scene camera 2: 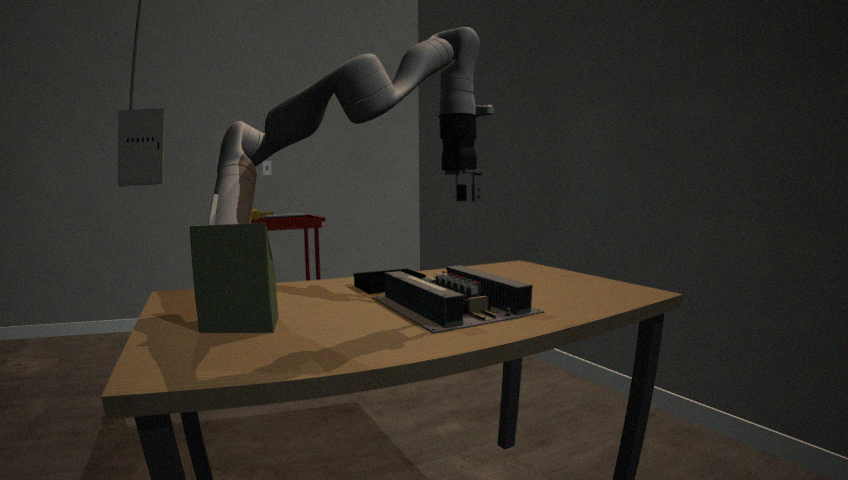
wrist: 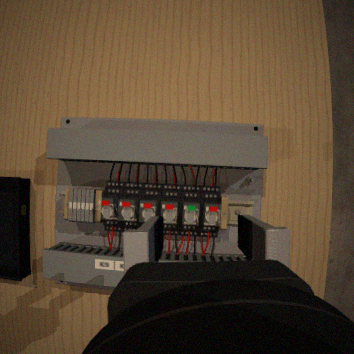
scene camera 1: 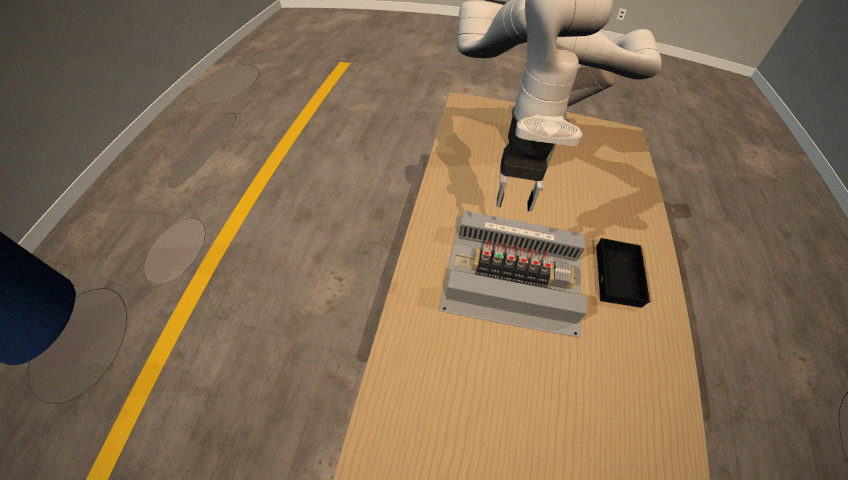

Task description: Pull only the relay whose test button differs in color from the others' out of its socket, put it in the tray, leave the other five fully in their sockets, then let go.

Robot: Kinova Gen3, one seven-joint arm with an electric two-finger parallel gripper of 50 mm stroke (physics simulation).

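Seen in the pictures: gripper, between the fingertips: [scene camera 2: 469, 201] [wrist: 200, 231] [scene camera 1: 514, 205]; arm's base, origin of its link: [scene camera 2: 227, 243].
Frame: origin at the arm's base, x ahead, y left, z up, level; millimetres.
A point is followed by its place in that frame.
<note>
The relay with the green test button [scene camera 1: 498, 257] @(y -65, x 503, z -101 mm) [wrist: 191, 215] @(y -65, x 489, z -101 mm) sits in the row, second from the left in scene camera 1 and second from the right in the wrist view. The other relays have red buttons; one red-button relay [scene camera 1: 486, 255] @(y -91, x 505, z -102 mm) [wrist: 212, 216] @(y -92, x 490, z -101 mm) is at the near end of the row beside it. All appear seated in their sockets. My gripper [scene camera 1: 515, 206] @(y -66, x 497, z 66 mm) [scene camera 2: 469, 193] @(y -66, x 497, z 66 mm) [wrist: 200, 231] @(y -66, x 497, z 66 mm) is open and empty, pointing down, high above the panel's label-side duct. The black tray [scene camera 1: 621, 273] @(y 258, x 430, z -166 mm) [scene camera 2: 367, 281] @(y 196, x 357, z -137 mm) [wrist: 12, 225] @(y 227, x 438, z -166 mm) stands beside the panel and shows no relay in scene camera 1.
Two grey wire ducts, one with labels [scene camera 1: 517, 233] @(y -29, x 424, z -105 mm) [wrist: 75, 267] @(y 86, x 404, z -106 mm) and one plain [scene camera 1: 514, 297] @(y -18, x 590, z -106 mm) [wrist: 157, 147] @(y -15, x 573, z -106 mm), flank the relay row. Red and black wires run from the sockets into them. Grey terminal blocks [scene camera 1: 562, 273] @(y 88, x 496, z -122 mm) [wrist: 81, 205] @(y 87, x 488, z -122 mm) stand at the row's tray-side end.
</note>
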